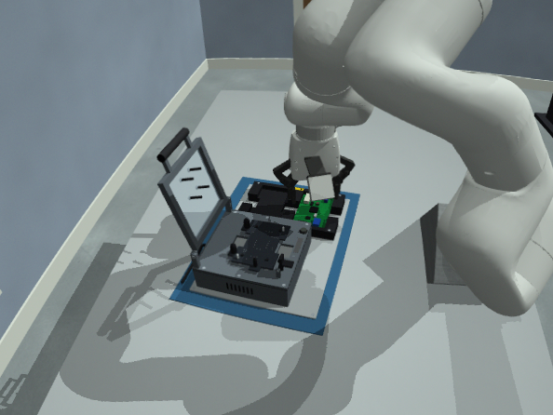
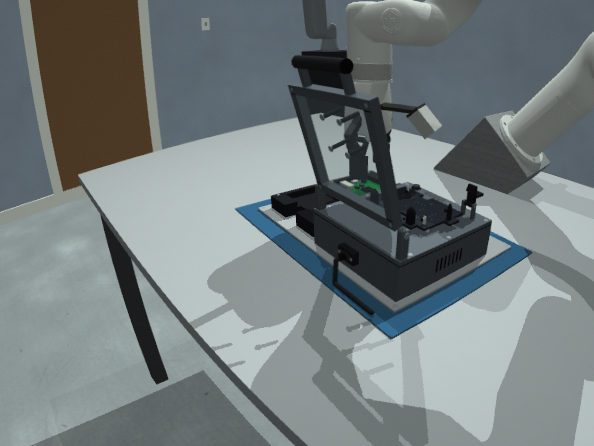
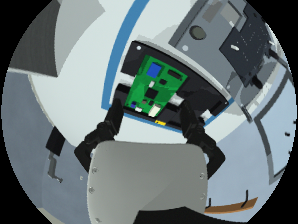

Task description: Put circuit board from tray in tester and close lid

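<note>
Now: hand 5 cm above the green circuit board. The rest, counted from my hand: pin plate (15 cm to the left, 11 cm ahead); lid (22 cm ahead, 12 cm to the left, 12 cm above); latch hook (22 cm to the left, 5 cm ahead, 2 cm above).
</note>
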